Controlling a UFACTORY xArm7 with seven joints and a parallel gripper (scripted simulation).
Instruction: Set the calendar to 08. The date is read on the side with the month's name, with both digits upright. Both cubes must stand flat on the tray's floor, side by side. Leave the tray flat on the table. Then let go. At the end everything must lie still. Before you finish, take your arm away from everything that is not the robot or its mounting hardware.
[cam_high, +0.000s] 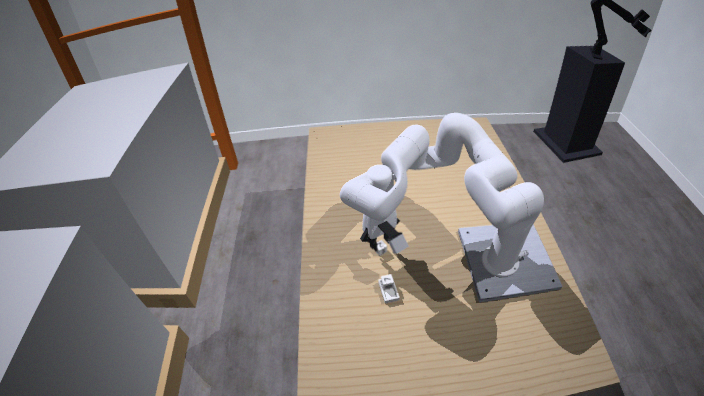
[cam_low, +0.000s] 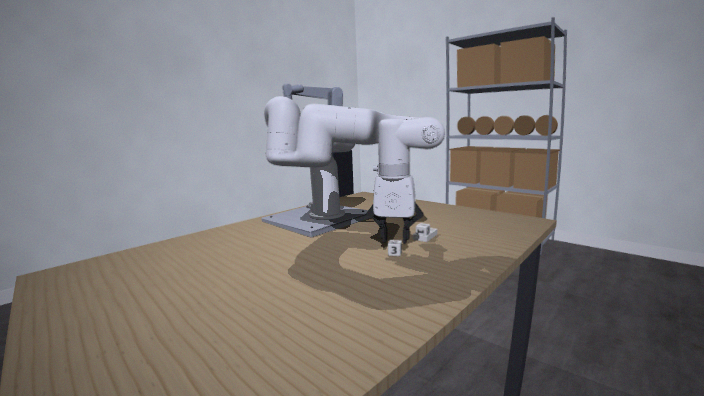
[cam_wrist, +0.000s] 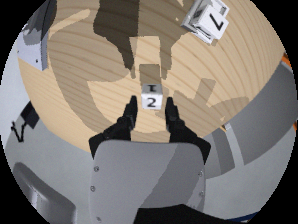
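Right now my hand is 4 cm above the white digit cube. Also, from my hand: white tray (2 cm ahead, 16 cm to the left, 4 cm below).
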